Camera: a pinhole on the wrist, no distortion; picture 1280 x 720 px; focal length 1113.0 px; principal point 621.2 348.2 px. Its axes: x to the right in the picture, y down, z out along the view. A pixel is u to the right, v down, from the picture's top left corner.
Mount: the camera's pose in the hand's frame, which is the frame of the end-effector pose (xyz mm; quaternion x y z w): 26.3 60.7 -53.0 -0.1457 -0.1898 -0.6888 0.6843
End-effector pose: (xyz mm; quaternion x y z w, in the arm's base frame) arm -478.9 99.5 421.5 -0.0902 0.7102 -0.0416 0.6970
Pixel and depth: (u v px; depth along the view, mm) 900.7 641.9 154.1
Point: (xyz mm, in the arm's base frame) -382.9 191.6 344.9
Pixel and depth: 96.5 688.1 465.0
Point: -247.7 551.7 185.2
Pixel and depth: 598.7 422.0 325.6
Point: -261.4 322.2 347.3
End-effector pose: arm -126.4 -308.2 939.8 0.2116 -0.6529 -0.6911 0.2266
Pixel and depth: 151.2 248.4 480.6
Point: -239.0 -81.9 1416.8
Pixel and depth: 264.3 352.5 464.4
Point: -284.9 -95.0 1362.8
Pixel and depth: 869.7 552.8 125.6
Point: -199.0 -278.2 1037.9
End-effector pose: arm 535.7 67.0 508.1 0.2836 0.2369 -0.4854 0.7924
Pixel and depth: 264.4 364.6 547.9
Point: 997.2 -3.0 863.1
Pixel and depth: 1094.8 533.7 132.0
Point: 626.1 6.6 564.5
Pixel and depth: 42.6 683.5 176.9
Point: 774.4 60.6 558.1
